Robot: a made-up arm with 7 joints.
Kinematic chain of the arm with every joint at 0, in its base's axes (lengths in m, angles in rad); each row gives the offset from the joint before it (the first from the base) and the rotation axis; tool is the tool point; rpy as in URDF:
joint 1: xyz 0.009 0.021 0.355 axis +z
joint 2: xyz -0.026 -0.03 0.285 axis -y
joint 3: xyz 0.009 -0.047 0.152 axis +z
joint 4: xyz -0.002 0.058 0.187 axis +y
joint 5: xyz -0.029 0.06 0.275 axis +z
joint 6: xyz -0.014 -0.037 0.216 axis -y
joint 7: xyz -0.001 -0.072 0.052 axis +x
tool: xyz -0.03 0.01 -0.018 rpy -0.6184 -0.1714 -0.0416
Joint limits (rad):
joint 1: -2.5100..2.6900
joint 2: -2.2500..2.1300
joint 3: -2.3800..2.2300
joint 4: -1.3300..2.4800
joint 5: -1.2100..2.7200
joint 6: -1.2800..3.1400
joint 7: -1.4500..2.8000
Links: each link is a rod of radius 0.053 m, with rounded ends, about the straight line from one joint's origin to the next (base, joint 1, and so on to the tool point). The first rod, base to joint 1, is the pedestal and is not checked.
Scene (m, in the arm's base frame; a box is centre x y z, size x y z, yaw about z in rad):
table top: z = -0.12
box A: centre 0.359 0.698 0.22 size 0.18 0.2 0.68 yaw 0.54
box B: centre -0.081 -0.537 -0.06 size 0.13 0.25 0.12 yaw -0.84
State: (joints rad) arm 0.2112 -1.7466 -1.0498 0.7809 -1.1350 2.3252 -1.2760
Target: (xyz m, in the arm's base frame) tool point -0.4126 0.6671 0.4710
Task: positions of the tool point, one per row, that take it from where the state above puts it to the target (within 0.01 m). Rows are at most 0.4 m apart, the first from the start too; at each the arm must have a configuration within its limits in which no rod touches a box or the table.
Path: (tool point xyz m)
1: 0.7515 0.2508 0.5038
2: 0.6385 0.4919 0.7355
3: 0.4267 0.6032 0.9874
4: 0.2001 0.5468 1.2164
5: 0.0542 0.3487 1.3820
6: -0.0432 0.5718 1.2177
7: -0.1842 0.7048 0.9890
8: -0.3219 0.7311 0.7280
9: -0.4126 0.6671 0.4710

